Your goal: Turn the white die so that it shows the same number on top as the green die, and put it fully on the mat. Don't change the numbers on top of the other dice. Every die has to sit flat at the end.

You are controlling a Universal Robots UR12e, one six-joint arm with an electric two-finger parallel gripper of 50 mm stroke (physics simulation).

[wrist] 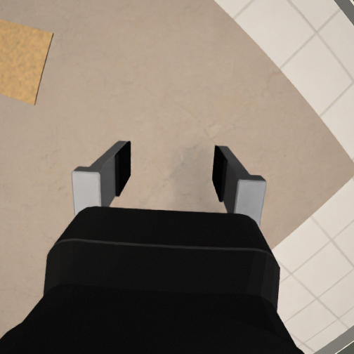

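Observation:
My gripper (171, 160) is open, with a wide gap between its black finger pads and no object between them. It is above the beige table top. A flat, yellow-tan speckled square (19, 62), which looks like the mat, lies at the upper left and is partly cut off by the left edge of the view. It is to the left of and beyond the fingers. The white die, the green die and the other dice do not show in this view.
The beige table top (150, 65) ends in a curved edge at the upper right and a straight edge at the lower right. Beyond it lies a pale tiled floor (320, 65). A faint shadow falls on the table between the fingers. The black gripper body hides the bottom middle.

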